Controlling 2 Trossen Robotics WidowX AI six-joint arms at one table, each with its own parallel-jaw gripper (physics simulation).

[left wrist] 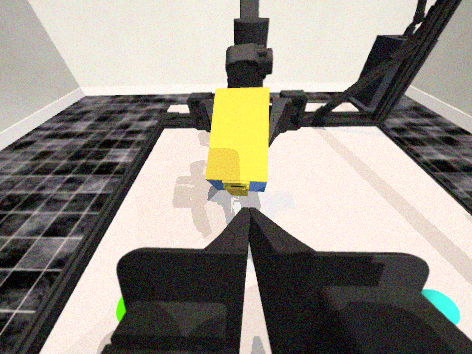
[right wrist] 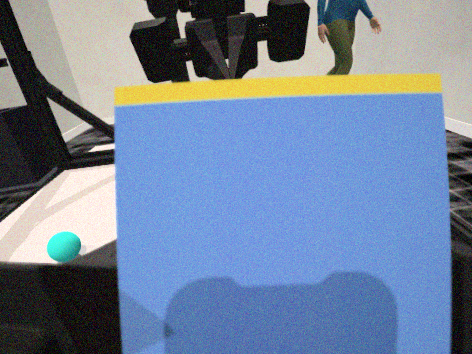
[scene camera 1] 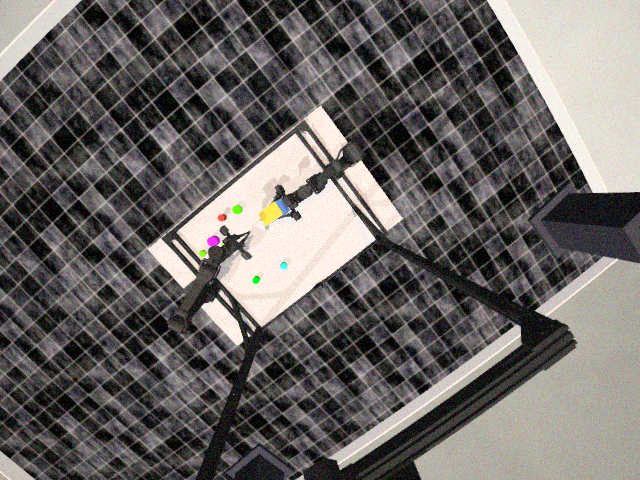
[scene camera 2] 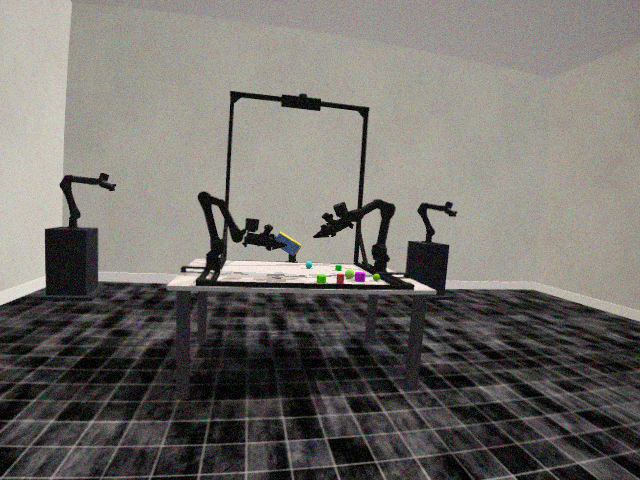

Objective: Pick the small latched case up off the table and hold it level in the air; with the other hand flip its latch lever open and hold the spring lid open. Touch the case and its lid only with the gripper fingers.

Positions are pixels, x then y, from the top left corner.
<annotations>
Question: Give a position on a cyan ball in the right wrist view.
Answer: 64, 246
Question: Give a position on a small case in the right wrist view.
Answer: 314, 207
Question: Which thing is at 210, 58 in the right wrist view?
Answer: My left gripper.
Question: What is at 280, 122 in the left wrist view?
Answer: My right gripper.
</annotations>
